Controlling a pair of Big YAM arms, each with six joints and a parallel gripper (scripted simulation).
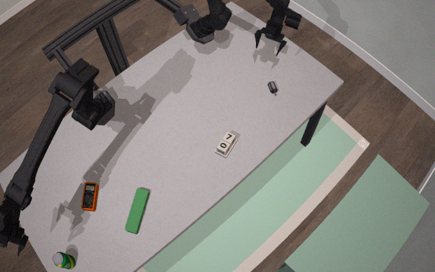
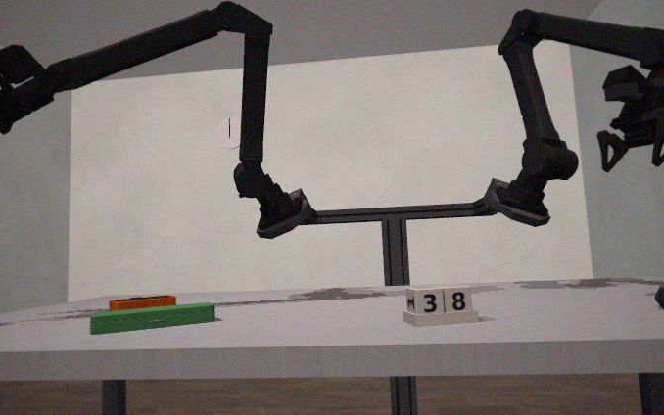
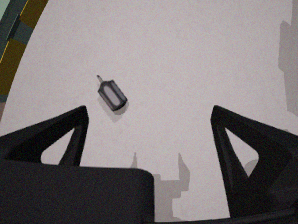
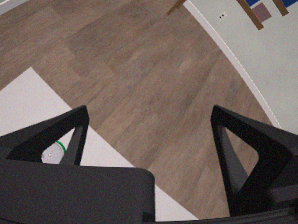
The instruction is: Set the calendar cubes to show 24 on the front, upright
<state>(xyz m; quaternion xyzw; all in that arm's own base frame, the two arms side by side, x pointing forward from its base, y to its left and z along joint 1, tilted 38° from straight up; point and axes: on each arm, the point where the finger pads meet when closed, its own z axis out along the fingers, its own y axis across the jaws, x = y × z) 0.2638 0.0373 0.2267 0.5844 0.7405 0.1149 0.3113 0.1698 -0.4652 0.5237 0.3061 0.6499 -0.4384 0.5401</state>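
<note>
My left gripper is now 38 cm to the left of the calendar tray, 24 cm above it and 11 cm short of it. Also, from my left hand: green box (87 cm to the right, 24 cm below, 6 cm ahead); then dark object (23 cm below, 7 cm ahead).
</note>
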